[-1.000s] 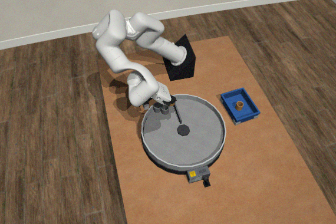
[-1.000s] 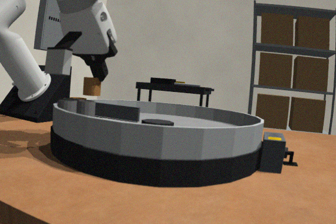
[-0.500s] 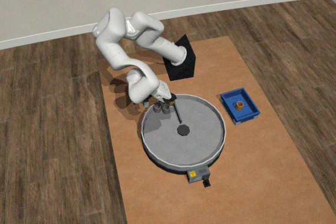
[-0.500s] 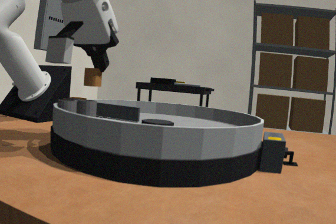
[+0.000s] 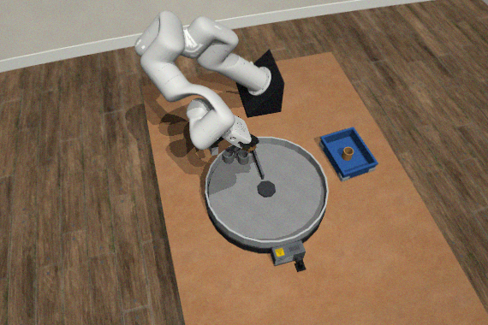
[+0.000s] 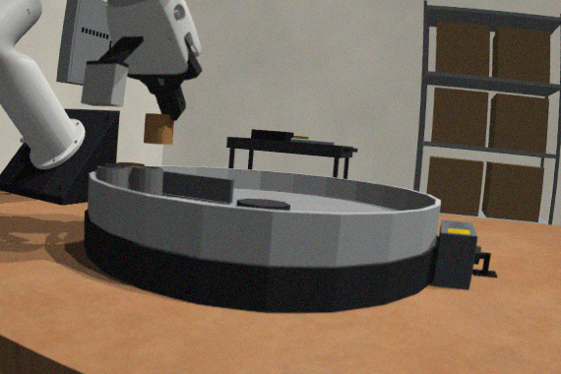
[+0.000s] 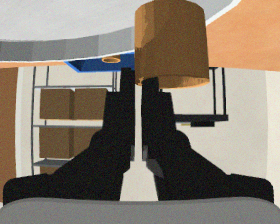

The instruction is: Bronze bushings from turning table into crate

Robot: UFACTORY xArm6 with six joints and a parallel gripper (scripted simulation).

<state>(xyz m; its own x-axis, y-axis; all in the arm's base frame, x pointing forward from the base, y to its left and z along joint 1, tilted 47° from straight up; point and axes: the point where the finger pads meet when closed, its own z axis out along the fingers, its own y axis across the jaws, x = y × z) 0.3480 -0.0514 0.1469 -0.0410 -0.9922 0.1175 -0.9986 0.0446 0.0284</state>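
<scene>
My hand is 50 mm short of the blue crate, 370 mm to the right of it and 150 mm above it. Also, from my hand: turning table 150 mm ahead, 20 mm to the left, 130 mm below.
</scene>
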